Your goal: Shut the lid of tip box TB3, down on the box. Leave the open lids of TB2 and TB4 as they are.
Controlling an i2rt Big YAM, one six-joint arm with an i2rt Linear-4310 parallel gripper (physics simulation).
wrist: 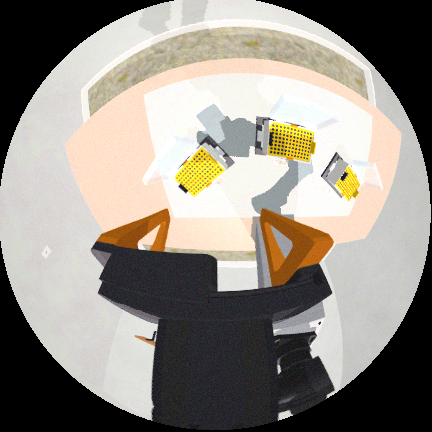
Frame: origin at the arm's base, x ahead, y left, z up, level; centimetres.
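Where they show: gripper, fingertip midpoint: [214, 213]; arm's base, origin of the base link: [289, 343].
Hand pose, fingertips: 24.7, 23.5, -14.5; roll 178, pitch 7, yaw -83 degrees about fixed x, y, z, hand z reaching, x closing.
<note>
Things, the pixels of their top centre, and the offset from my fingertips, as dx, dy, dz. Level surfaces: height alone.
- Tip box TB3, middle of its top: [195, 175] -4.5, +6.3, -18.3
- TB4, middle of its top: [294, 143] +8.2, -14.4, -18.3
- TB2, middle of its top: [351, 186] +4.7, -39.9, -18.3
- white mat, its level: dz -25.8
- peach table, its level: dz -26.1
Tip box TB3 [200, 171] stands at the left in the wrist view, a box with a yellow, dotted tip rack. Its clear lid [172, 156] is open and leans out to the upper left. TB4 [291, 141] is at the upper middle right, with its clear lid [302, 111] open on the far side. TB2 [348, 183] is at the far right, with its lid [371, 173] open to the right. The labels are too small to read. My gripper [214, 213] is open and empty, with orange fingers apart. In the view it appears below and slightly right of TB3.
The boxes stand on a white mat [170, 102] on a peach table [107, 145]. Grey arm shadows fall between TB3 and TB4 and below TB4. A speckled strip [200, 45] with a white rim runs behind the table. The dark gripper body hides the lower middle.
</note>
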